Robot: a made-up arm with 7 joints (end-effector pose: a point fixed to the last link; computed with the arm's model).
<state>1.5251 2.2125 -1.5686 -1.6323 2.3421 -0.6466 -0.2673</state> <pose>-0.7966 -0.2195 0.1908 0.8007 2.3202 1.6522</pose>
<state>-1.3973 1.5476 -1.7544 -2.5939 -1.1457 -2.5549 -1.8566</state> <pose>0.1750 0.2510 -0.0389 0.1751 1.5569 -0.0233</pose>
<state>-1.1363 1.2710 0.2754 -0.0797 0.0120 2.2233 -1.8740</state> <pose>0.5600 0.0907 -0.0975 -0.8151 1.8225 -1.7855</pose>
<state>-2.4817 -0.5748 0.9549 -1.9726 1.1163 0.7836 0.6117</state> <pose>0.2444 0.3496 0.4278 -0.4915 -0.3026 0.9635</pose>
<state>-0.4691 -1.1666 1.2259 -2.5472 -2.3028 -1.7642 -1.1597</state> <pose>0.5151 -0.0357 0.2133 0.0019 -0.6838 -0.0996</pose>
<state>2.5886 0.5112 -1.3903 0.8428 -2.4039 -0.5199 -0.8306</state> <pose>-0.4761 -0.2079 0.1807 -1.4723 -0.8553 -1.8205</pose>
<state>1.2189 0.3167 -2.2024 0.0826 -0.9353 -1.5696 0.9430</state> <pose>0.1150 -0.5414 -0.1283 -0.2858 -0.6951 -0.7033</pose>
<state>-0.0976 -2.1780 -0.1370 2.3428 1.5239 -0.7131 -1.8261</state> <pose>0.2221 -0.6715 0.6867 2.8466 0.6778 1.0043</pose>
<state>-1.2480 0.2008 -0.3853 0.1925 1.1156 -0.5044 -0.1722</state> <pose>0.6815 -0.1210 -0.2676 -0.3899 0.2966 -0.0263</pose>
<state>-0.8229 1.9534 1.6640 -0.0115 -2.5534 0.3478 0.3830</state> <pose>0.6552 -0.0775 0.1572 -0.3979 -1.5697 -0.1056</pose>
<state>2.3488 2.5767 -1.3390 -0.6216 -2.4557 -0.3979 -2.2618</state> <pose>-0.3550 -0.1493 -0.1096 -1.7364 0.1308 0.7880</pose>
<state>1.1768 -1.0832 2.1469 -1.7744 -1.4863 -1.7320 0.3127</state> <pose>-0.4203 -0.2515 0.1835 -0.5814 1.7985 -0.7476</pose>
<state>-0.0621 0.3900 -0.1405 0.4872 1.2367 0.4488 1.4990</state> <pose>0.2579 -0.5598 -0.1744 0.2072 -0.5500 0.2361</pose>
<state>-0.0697 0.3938 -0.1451 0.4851 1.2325 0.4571 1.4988</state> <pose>0.2617 -0.5564 -0.1742 0.2159 -0.5520 0.2437</pose>
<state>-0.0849 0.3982 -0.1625 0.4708 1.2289 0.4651 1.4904</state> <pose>0.2657 -0.5479 -0.1750 0.2405 -0.5403 0.2420</pose>
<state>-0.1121 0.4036 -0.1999 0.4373 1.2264 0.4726 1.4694</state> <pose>0.2699 -0.5313 -0.1771 0.2892 -0.5053 0.2266</pose>
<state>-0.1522 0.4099 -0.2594 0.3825 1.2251 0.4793 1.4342</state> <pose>0.2735 -0.5064 -0.1799 0.3623 -0.4415 0.1968</pose>
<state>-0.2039 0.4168 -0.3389 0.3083 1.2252 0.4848 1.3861</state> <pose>0.2761 -0.4745 -0.1822 0.4532 -0.3460 0.1558</pose>
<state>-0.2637 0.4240 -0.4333 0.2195 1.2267 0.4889 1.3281</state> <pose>0.2768 -0.4385 -0.1830 0.5511 -0.2204 0.1090</pose>
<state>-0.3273 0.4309 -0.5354 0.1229 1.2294 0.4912 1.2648</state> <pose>0.2757 -0.4020 -0.1817 0.6439 -0.0715 0.0629</pose>
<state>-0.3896 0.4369 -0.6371 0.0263 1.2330 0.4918 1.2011</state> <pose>0.2731 -0.3682 -0.1786 0.7216 0.0884 0.0227</pose>
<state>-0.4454 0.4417 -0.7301 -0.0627 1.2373 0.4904 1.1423</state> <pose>0.2693 -0.3398 -0.1746 0.7787 0.2440 -0.0087</pose>
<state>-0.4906 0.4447 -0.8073 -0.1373 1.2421 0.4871 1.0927</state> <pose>0.2654 -0.3181 -0.1705 0.8148 0.3797 -0.0306</pose>
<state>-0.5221 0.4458 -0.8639 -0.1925 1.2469 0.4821 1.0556</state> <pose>0.2617 -0.3037 -0.1674 0.8340 0.4829 -0.0445</pose>
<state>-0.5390 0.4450 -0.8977 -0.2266 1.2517 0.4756 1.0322</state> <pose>0.2585 -0.2963 -0.1655 0.8407 0.5480 -0.0528</pose>
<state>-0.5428 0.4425 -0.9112 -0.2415 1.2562 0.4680 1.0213</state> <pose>0.2558 -0.2947 -0.1648 0.8402 0.5774 -0.0577</pose>
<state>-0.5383 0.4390 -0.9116 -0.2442 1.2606 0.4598 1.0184</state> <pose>0.2535 -0.2967 -0.1649 0.8356 0.5839 -0.0612</pose>
